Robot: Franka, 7 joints.
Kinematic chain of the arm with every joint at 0, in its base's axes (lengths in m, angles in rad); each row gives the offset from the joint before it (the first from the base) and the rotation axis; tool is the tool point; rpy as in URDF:
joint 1: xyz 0 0 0.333 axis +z
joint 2: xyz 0 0 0 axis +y
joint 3: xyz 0 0 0.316 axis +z
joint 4: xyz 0.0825 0 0 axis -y
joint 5: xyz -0.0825 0 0.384 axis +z
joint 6: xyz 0 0 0 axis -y
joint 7: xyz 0.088 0 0 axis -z
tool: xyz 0 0 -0.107 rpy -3.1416 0 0
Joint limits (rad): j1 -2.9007..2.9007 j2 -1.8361..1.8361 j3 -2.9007..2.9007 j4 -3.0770..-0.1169 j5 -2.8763..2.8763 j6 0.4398..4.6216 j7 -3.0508..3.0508
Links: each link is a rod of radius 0.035 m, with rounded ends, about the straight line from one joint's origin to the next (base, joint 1, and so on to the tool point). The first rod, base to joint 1, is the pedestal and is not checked.
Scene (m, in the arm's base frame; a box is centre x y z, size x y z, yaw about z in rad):
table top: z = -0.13
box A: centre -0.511 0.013 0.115 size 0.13 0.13 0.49 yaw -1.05
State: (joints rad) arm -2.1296 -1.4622 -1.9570 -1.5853 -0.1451 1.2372 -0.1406
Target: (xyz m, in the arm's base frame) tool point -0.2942 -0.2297 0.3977
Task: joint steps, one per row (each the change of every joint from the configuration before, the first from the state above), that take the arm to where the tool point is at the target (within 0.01 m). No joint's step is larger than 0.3 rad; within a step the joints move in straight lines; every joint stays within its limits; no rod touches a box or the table.
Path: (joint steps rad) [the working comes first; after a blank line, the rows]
Joints at the target: -1.0176 -1.2994 -1.3866 -2.3322 0.0333 1.3564 -0.1406
Straight joint move there: touches box A.

1: 0.1616 -0.0623 0.1956 -0.0848 0.2588 -0.1072 0.0261
2: 0.1617 -0.0623 0.1956 -0.0848 0.2588 -0.1072 0.0261
3: 0.1616 -0.0624 0.1955 -0.0848 0.2588 -0.1072 0.0261
4: 0.1617 -0.0623 0.1956 -0.0849 0.2588 -0.1072 0.0261
5: 0.1616 -0.0623 0.1956 -0.0848 0.2588 -0.1071 0.0261
6: 0.1617 -0.0623 0.1956 -0.0848 0.2588 -0.1072 0.0261
7: 0.0284 0.1073 -0.1206 -0.0476 -0.2748 0.1524 -0.0313
8: 0.0284 0.1074 -0.1207 -0.0476 -0.2749 0.1525 -0.0313
9: 0.0285 0.1073 -0.1206 -0.0476 -0.2749 0.1525 -0.0314
10: 0.0284 0.1074 -0.1206 -0.0476 -0.2749 0.1524 -0.0313
11: 0.0284 0.1073 -0.1206 -0.0476 -0.2749 0.1525 -0.0313

